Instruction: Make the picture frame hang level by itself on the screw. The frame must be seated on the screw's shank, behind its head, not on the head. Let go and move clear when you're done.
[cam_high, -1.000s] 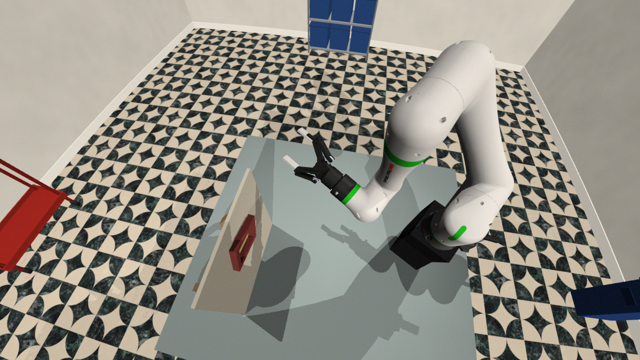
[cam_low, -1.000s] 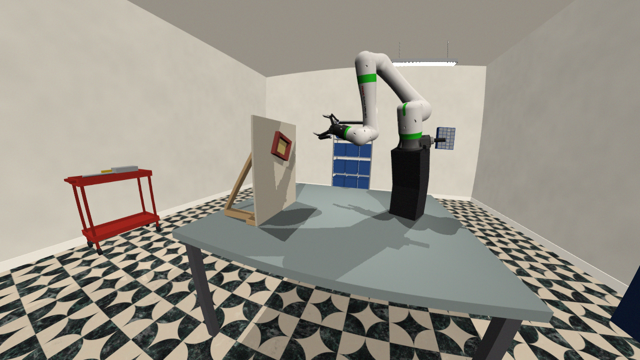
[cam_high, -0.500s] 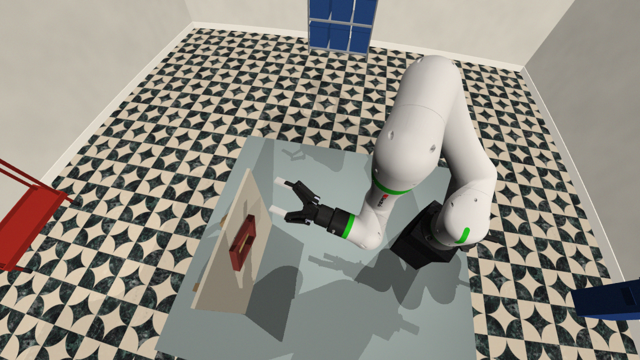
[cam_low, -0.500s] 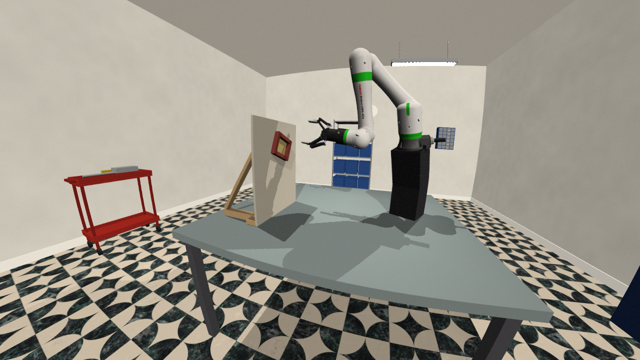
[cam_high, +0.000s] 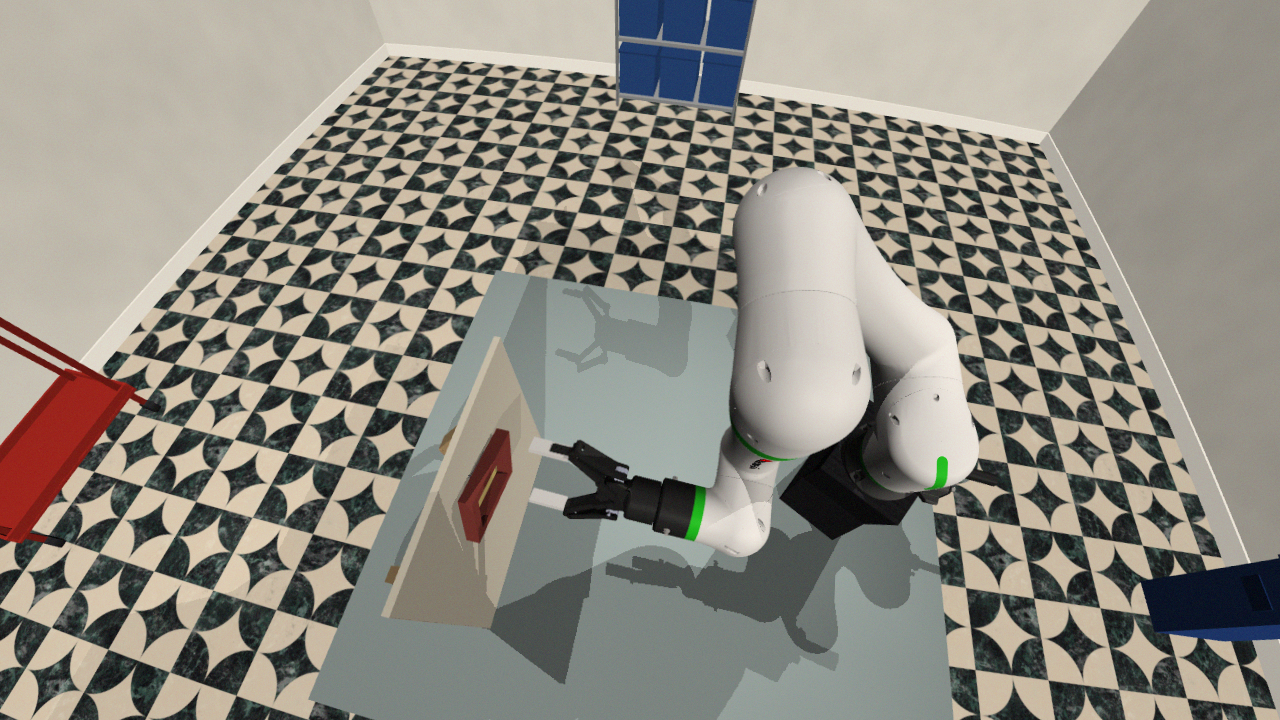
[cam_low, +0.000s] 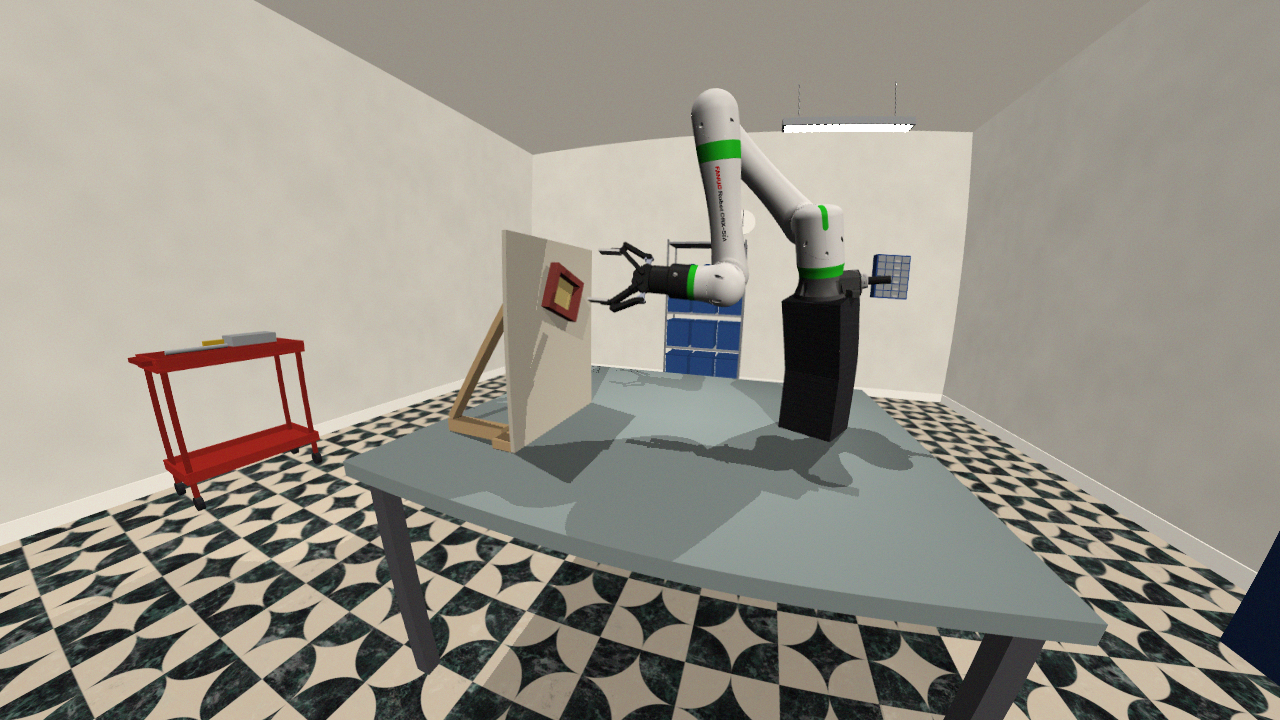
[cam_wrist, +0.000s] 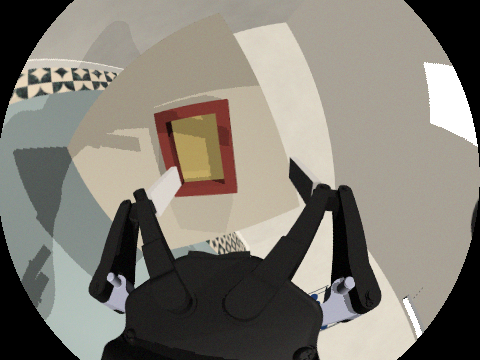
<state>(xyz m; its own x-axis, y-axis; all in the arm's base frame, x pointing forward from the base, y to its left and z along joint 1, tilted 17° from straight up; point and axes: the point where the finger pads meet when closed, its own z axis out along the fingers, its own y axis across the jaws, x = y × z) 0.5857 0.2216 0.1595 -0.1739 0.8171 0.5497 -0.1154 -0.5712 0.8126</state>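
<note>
Now: hand 10 cm short of the red picture frame, 4 cm to the right of it and 5 cm above it. Round my hand: beige board: 11 cm ahead, 5 cm to the left, 18 cm below.
</note>
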